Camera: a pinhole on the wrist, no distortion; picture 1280 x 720 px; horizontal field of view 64.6 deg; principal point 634.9 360.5 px. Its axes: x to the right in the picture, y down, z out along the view. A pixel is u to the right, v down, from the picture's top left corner.
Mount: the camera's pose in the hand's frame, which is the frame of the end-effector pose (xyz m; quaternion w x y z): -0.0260 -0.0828 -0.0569 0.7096 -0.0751 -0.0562 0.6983
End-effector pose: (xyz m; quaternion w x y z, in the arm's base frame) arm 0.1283 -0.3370 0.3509 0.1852 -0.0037 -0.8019 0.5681
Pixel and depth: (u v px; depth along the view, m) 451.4 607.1 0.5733
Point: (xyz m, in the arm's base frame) 0.2697 -0.8949 0.2873
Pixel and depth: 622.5 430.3 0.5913
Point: 0.1509 -0.8707 0.2183
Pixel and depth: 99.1 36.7 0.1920
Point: 0.1240 -0.5339 0.4724
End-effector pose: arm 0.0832 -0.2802 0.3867 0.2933 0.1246 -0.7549 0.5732
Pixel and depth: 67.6 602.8 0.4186
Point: 0.3044 -0.7262 0.4486
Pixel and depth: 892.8 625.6 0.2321
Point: 0.1459 -0.4528 0.2979
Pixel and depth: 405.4 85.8 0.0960
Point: 0.1387 -0.3550 0.4495
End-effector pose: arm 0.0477 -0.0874 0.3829 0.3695 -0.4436 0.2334 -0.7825
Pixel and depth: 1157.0 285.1 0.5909
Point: 0.6189 -0.1863 0.4338
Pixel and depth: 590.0 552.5 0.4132
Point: 0.3651 0.0958 0.5172
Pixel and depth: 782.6 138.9 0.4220
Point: 0.3712 -0.0854 0.5697
